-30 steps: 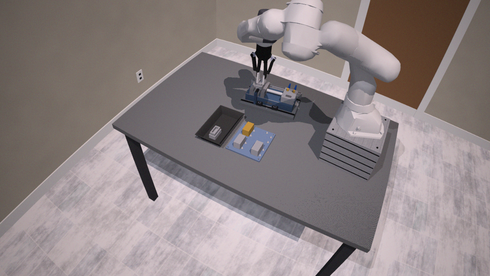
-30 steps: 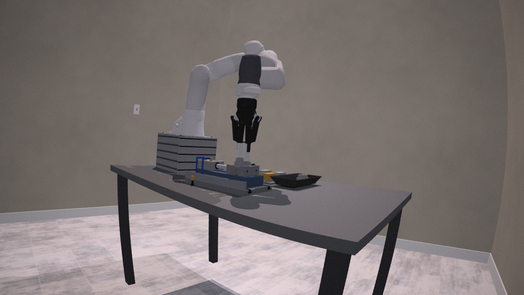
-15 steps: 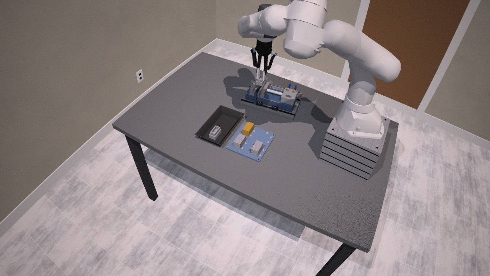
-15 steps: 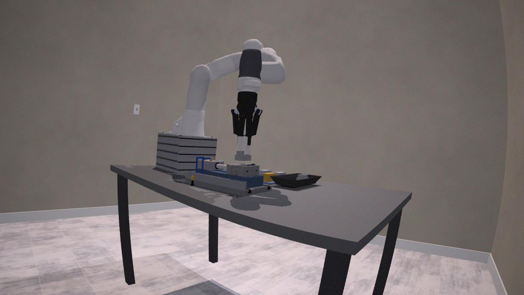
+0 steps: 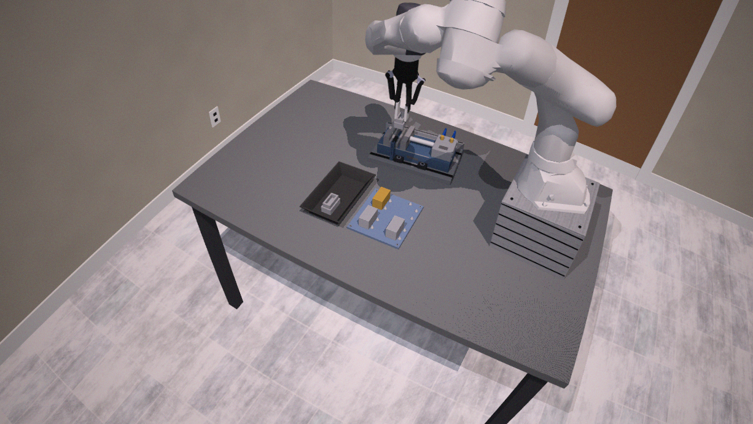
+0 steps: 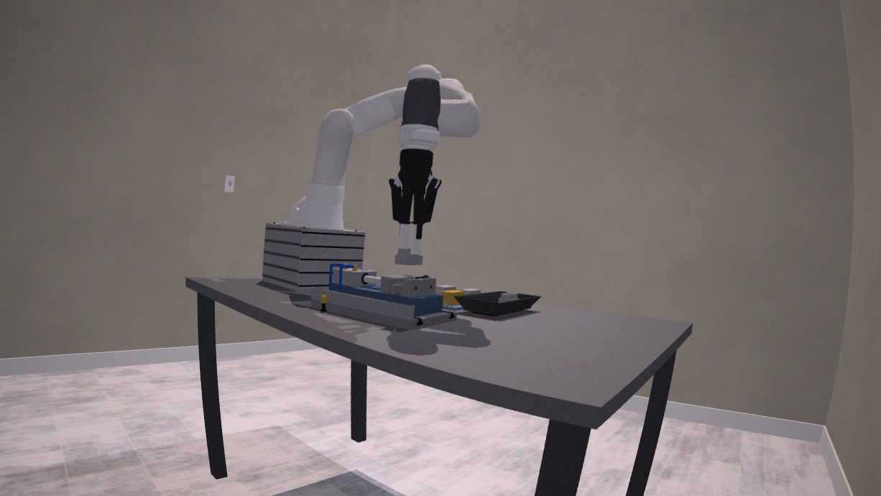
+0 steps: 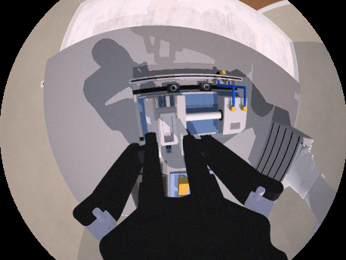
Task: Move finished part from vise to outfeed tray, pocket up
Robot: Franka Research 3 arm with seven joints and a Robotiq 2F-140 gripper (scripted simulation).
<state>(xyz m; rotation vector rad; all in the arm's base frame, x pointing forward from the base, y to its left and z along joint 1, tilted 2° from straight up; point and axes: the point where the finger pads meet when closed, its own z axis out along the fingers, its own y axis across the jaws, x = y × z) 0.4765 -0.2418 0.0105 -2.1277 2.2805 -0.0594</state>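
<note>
Right now the yellow block is 20 mm behind my hand, 270 mm to the left of it and 160 mm below it. The rest, counted from my hand: grey rail: 80 mm behind, 80 mm to the right, 150 mm below; then blue vise: 70 mm behind, 10 mm to the left, 140 mm below; then blue plate: 50 mm behind, 320 mm to the left, 180 mm below.
</note>
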